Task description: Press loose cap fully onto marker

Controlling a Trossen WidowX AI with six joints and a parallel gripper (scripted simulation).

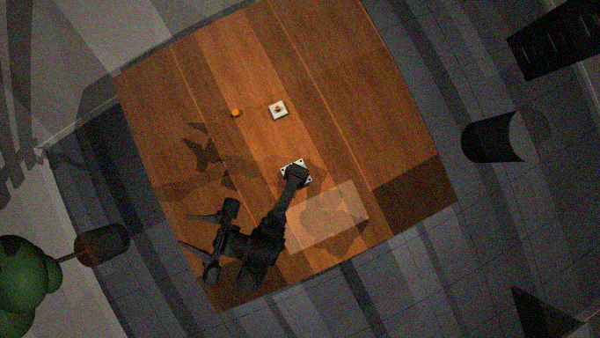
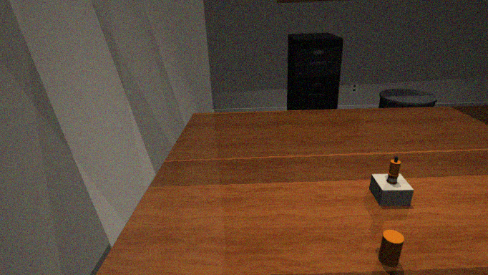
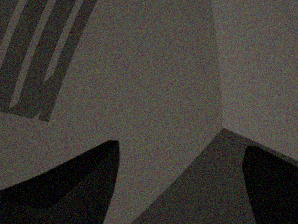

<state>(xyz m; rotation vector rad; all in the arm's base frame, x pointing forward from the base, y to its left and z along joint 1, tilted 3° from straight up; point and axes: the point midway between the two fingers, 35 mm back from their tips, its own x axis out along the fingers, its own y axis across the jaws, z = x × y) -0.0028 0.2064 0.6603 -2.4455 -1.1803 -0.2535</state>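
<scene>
Now: gripper tip 73 cm above the orange cap, 36 cm short of it and 9 cm to the left of it. Also, from my gripper tip: holder block 74 cm below, 31 cm ahead, 27 cm to the right.
</scene>
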